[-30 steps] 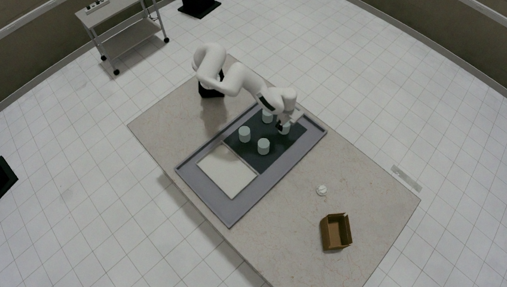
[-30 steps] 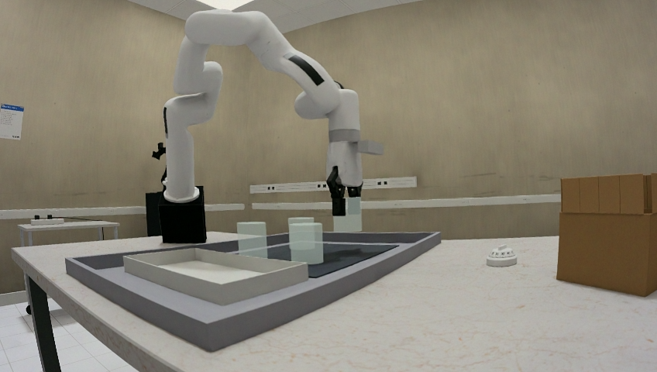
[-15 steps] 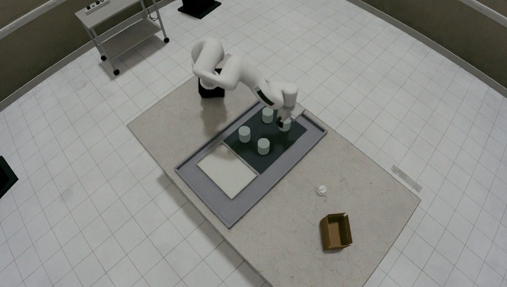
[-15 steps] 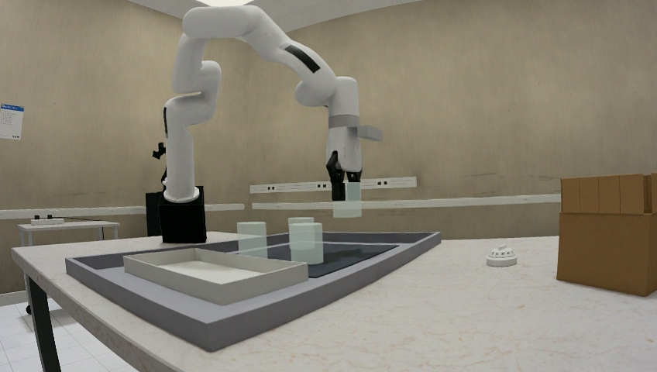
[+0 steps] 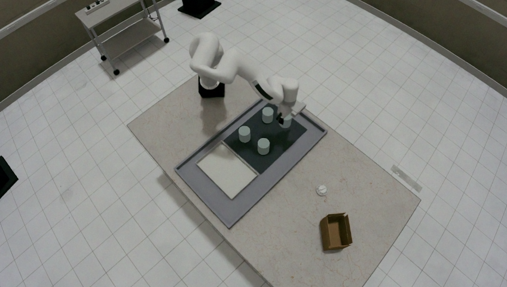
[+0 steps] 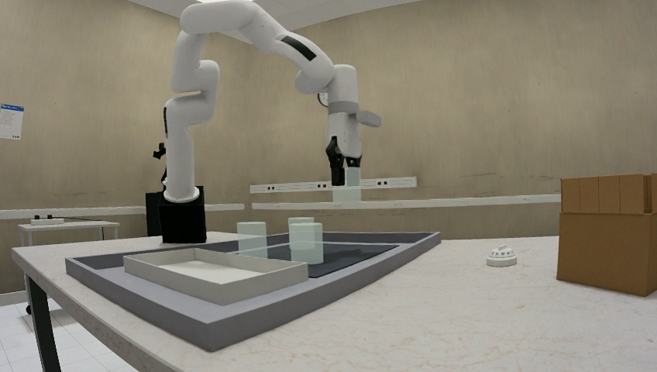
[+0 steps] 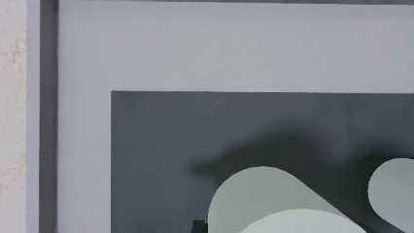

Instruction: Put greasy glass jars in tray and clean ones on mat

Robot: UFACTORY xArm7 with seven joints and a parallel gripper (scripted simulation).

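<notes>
The white tray is 130 mm behind my hand, 380 mm to the right of it and 170 mm below it. The rest, counted from my hand: dark drying mat (80 mm behind, 60 mm to the right, 170 mm below); white knob (370 mm ahead, 180 mm to the right, 160 mm below); grey base (80 mm behind, 190 mm to the right, 180 mm below).
</notes>
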